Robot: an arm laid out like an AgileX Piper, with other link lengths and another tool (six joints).
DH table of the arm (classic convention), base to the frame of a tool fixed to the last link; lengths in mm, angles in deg. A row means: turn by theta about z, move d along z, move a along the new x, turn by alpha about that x. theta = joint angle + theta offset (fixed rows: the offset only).
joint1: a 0, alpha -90, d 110.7, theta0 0
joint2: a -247.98, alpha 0, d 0, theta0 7.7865
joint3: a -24.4, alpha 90, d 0, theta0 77.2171
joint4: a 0, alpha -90, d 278.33, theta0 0
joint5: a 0, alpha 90, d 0, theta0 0
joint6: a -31.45, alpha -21, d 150.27, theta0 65.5
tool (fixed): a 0, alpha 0, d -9.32, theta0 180
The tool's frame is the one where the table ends.
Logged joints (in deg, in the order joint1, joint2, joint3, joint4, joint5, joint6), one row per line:
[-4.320 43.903 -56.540 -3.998 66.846 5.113]
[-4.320 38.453 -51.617 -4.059 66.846 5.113]
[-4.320 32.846 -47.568 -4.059 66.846 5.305]
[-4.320 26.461 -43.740 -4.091 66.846 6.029]
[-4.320 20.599 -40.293 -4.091 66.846 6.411]
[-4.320 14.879 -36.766 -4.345 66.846 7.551]
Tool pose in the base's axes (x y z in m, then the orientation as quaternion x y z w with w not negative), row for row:
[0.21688 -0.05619 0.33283 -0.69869 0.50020 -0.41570 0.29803]
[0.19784 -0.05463 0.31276 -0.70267 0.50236 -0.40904 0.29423]
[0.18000 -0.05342 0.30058 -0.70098 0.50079 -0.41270 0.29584]
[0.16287 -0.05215 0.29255 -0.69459 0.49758 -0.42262 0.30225]
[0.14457 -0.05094 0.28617 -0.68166 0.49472 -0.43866 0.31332]
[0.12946 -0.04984 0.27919 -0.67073 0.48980 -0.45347 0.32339]
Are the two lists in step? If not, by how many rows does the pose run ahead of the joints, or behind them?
The pose runs 1 row behind the joints: the pose in row i belongs to the joints in row i - 1.
